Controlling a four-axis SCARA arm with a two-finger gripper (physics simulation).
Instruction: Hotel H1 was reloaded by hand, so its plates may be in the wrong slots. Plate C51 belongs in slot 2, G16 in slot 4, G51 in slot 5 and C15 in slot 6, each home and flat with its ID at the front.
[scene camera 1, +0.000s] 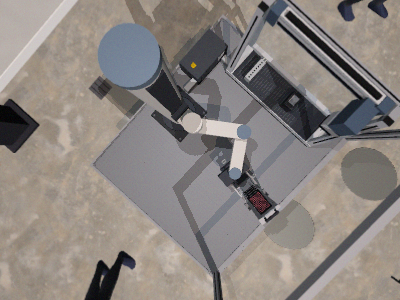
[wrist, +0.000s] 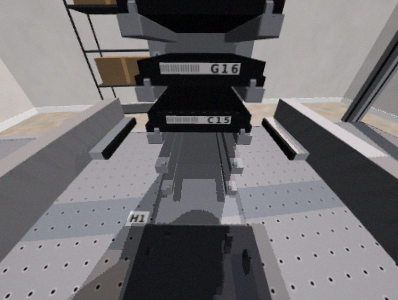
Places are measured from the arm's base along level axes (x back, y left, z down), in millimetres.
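Where they show: gripper, fingertip midpoint: (scene camera 1: 248, 190) (wrist: 199, 110).
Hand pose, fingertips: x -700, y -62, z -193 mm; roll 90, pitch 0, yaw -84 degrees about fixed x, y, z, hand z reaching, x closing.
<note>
Each offset is from my fingertips to the top centre of the thing. "spot": to the spot under its first point.
Hotel H1 (wrist: 255, 94) (scene camera 1: 270, 215) stands near the deck's front edge, its label at lower left in the wrist view. Plate G16 {dx -60, dy -8, dz -33 mm} (wrist: 200, 70) lies flat on a bracket pair, ID facing front. Plate C15 {dx -60, dy -7, dz +3 mm} (wrist: 199, 121) lies flat on the pair directly below, ID facing front. Two bracket pairs below C15 hold no plate. A dark plate {dx -60, dy -8, dz -68 mm} (wrist: 200, 7) shows partly above G16; its ID is out of view. A red-topped plate {dx -60, dy -8, dz -104 mm} (scene camera 1: 259, 201) is uppermost in the hotel. My gripper (wrist: 199, 110) (scene camera 1: 245, 183) is open and empty in front of the hotel, fingertips apart on either side of C15's line.
A dark box with a yellow mark {spot: dx +809, dy +460, dz +65 mm} (scene camera 1: 204, 55) stands at the deck's back edge. A framed machine with a dark bed (scene camera 1: 275, 90) stands at upper right. A dark block {spot: dx +64, dy +15, dz +121 mm} (wrist: 190, 262) fills the wrist view's lower middle. A person's legs (scene camera 1: 111, 277) show on the floor beyond the deck.
</note>
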